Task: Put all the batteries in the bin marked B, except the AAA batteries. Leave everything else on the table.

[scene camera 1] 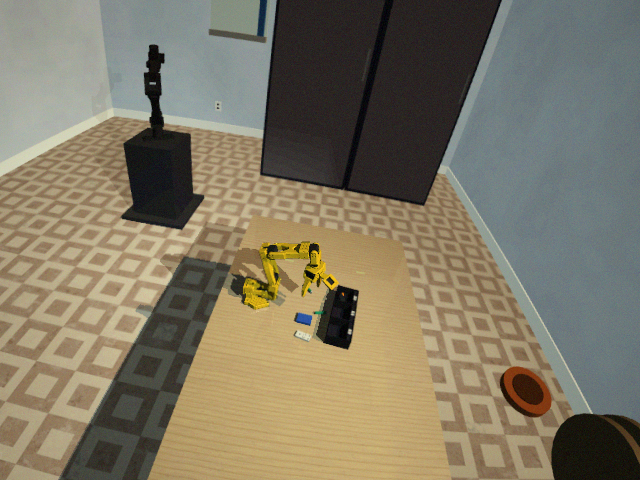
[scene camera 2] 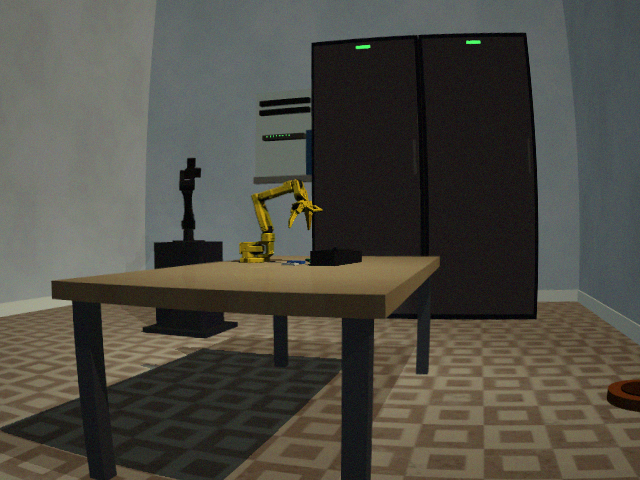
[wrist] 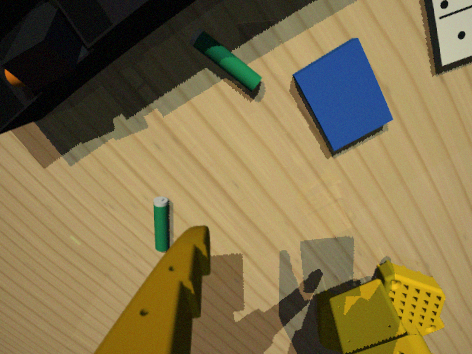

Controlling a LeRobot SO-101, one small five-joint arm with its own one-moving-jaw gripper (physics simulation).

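Frame: origin at the arm's base, x back, y right, z up, level; centimetres.
Where they show: hand, tool point: (scene camera 1: pixel 317 286) (scene camera 2: pixel 308 228) (wrist: pixel 208 243); arm's base, link origin: (scene camera 1: pixel 263 298) (scene camera 2: pixel 260 262) (wrist: pixel 364 294).
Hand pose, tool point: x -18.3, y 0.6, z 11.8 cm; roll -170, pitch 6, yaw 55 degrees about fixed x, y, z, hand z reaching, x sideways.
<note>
Things, the pixels of their centre, and the offset from my tool point. "spot": a spot on its surface instead.
- larger green battery, body centre: (wrist: pixel 225 60) (scene camera 1: pixel 321 312) dy +1.7, dx -3.3, dz -11.2 cm
- black bin row, surface spot: (wrist: pixel 100 65) spot: dy -4.0, dx -7.7, dz -10.7 cm
- orange cylinder, surface spot: (wrist: pixel 12 77) (scene camera 1: pixel 341 293) spot: dy -8.2, dx -10.6, dz -9.7 cm
- blue block, body centre: (wrist: pixel 343 96) (scene camera 1: pixel 304 319) dy +5.9, dx +2.4, dz -11.3 cm
- white domino, body centre: (wrist: pixel 454 11) (scene camera 1: pixel 303 336) dy +13.1, dx +2.1, dz -11.4 cm
- dark block, body centre: (wrist: pixel 50 37) dy -4.1, dx -9.8, dz -8.8 cm
My gripper (scene camera 1: pixel 311 289) (scene camera 2: pixel 300 227) is open and empty, high above the table. In the wrist view one notched jaw (wrist: pixel 172 285) shows. A small, thin green battery (wrist: pixel 161 227) (scene camera 1: pixel 309 290) with a pale end lies left of that jaw's tip in the picture. A larger green battery (wrist: pixel 232 65) (scene camera 1: pixel 318 312) lies on the table beside the black bin row (scene camera 1: pixel 336 343) (scene camera 2: pixel 323 258) (wrist: pixel 100 65), partly in its shadow. An orange cylinder (scene camera 1: pixel 343 293) (wrist: pixel 12 77) lies in the far compartment. The white labels are too small to read. Battery sizes cannot be read.
A blue block (scene camera 1: pixel 303 318) (wrist: pixel 342 95) lies near the larger green battery. A white domino (scene camera 1: pixel 302 335) (wrist: pixel 457 40) lies beyond it. A dark block (wrist: pixel 37 42) is beside the orange cylinder. The yellow arm base (scene camera 1: pixel 255 294) stands at the table's left side.
</note>
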